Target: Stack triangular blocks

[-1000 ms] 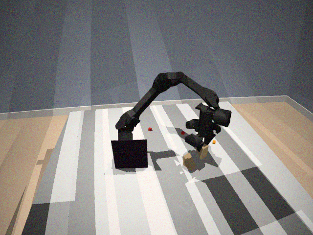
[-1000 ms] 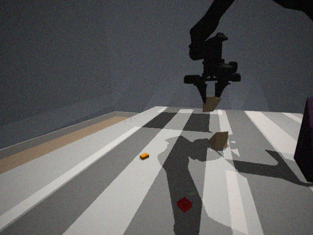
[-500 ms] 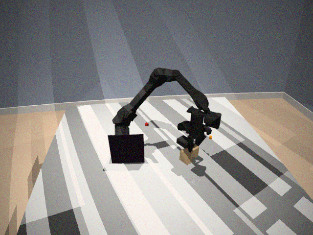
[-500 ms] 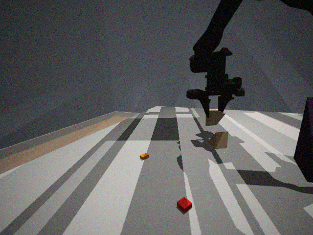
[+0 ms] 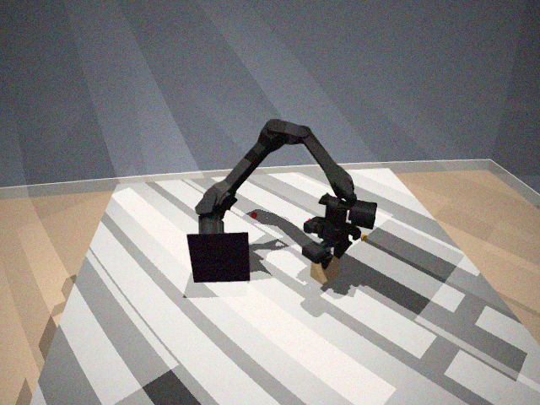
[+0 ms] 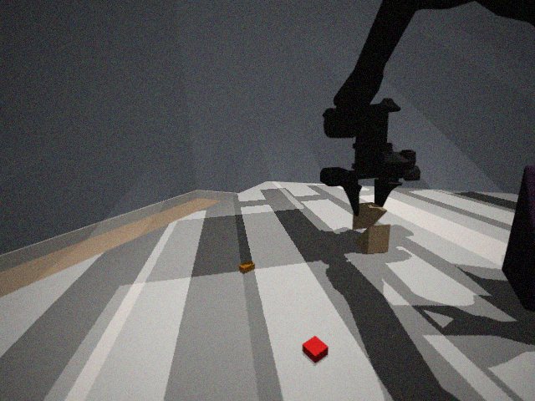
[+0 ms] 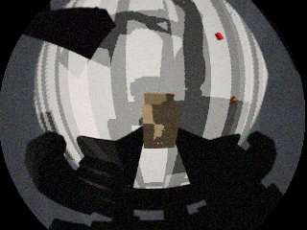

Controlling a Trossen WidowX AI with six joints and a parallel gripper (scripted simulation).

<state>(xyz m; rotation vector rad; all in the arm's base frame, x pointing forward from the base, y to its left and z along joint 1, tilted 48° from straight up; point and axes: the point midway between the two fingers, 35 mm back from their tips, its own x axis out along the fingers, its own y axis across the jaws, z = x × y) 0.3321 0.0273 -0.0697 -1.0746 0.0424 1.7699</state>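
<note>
Now: gripper tip 1 cm below the tan triangular block. From my gripper tip the other things lie so: small orange cube 16 cm ahead, 21 cm to the left, 6 cm below; small red cube 23 cm behind, 35 cm to the left, 5 cm below.
</note>
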